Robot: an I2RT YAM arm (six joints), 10 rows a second.
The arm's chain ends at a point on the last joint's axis. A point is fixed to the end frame.
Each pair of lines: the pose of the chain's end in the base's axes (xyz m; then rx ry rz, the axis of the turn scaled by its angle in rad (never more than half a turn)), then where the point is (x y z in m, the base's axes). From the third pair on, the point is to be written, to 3 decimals.
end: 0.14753 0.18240 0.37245 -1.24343 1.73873 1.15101
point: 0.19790 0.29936 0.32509
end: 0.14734 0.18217 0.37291 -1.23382 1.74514 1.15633
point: 0.19792 0.29898 0.32541
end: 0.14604 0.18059 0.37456 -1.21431 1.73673 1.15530
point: 0.198 0.297 0.329
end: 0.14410 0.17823 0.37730 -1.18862 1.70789 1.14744
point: 0.199 0.295 0.336
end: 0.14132 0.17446 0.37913 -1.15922 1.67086 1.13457
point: 0.200 0.291 0.343
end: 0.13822 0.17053 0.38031 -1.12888 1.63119 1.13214
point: 0.200 0.288 0.350
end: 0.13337 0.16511 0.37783 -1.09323 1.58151 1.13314
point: 0.198 0.282 0.355
